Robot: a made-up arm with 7 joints. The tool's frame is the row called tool.
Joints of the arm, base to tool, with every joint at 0 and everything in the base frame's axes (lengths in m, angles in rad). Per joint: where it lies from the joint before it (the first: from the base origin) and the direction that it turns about. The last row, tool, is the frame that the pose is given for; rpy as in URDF.
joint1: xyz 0 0 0 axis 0.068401 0.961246 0.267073
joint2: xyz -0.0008 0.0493 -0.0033 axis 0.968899 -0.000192 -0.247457
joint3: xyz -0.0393 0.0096 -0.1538 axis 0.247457 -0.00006 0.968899
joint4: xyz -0.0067 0 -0.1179 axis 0.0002 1 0.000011
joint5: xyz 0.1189 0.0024 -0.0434 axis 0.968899 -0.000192 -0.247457
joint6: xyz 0.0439 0 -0.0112 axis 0.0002 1 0.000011
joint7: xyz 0.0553 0 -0.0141 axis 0.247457 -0.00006 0.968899
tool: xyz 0 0 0 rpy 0 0.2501 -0.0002
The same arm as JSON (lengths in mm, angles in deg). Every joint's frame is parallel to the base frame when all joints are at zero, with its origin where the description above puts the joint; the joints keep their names.
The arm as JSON. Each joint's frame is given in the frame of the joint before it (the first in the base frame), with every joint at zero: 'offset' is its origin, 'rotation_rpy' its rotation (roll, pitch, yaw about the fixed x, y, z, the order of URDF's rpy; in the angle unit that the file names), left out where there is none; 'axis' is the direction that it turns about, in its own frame. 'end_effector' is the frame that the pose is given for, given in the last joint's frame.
{
  "length_unit": "mm",
  "angle_unit": "deg",
  "chain": [
    {
      "id": "joint1",
      "offset": [
        0.0,
        0.0,
        0.0
      ],
      "axis": [
        0.068403,
        0.961235,
        0.26711
      ]
    },
    {
      "id": "joint2",
      "offset": [
        -0.8,
        49.3,
        -3.3
      ],
      "axis": [
        0.968889,
        -0.0002,
        -0.247497
      ]
    },
    {
      "id": "joint3",
      "offset": [
        -39.3,
        9.6,
        -153.8
      ],
      "axis": [
        0.247497,
        -0.0001,
        0.968889
      ]
    },
    {
      "id": "joint4",
      "offset": [
        -6.7,
        0.0,
        -117.9
      ],
      "axis": [
        0.0002,
        1.0,
        0.0
      ]
    },
    {
      "id": "joint5",
      "offset": [
        118.9,
        2.4,
        -43.4
      ],
      "axis": [
        0.968889,
        -0.0002,
        -0.247497
      ]
    },
    {
      "id": "joint6",
      "offset": [
        43.9,
        0.0,
        -11.2
      ],
      "axis": [
        0.0002,
        1.0,
        0.0
      ]
    },
    {
      "id": "joint7",
      "offset": [
        55.3,
        0.0,
        -14.1
      ],
      "axis": [
        0.247497,
        -0.0001,
        0.968889
      ]
    }
  ],
  "end_effector": {
    "offset": [
      0.0,
      0.0,
      0.0
    ],
    "rotation_rpy": [
      0.0,
      14.33,
      -0.01
    ]
  }
}

